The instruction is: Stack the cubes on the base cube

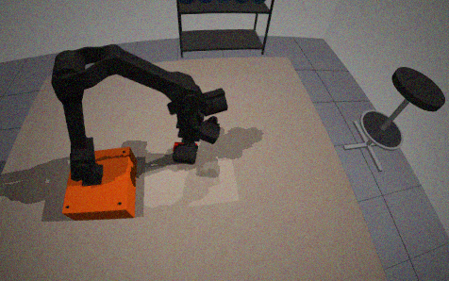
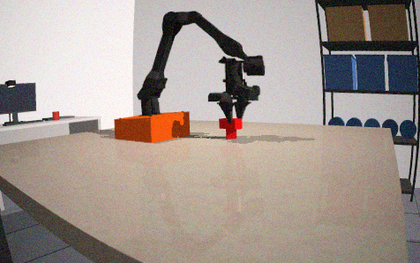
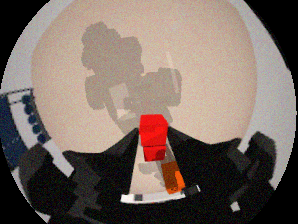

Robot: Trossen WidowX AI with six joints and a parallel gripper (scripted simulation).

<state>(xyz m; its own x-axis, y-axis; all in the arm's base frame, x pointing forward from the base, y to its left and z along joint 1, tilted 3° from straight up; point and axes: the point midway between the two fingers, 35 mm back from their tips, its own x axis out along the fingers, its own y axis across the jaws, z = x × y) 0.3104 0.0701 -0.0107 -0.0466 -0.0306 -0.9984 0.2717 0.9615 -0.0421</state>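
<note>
Right now my gripper tip is 2 cm past the red base cube, 1 cm to the right of it and 3 cm above it.
</note>
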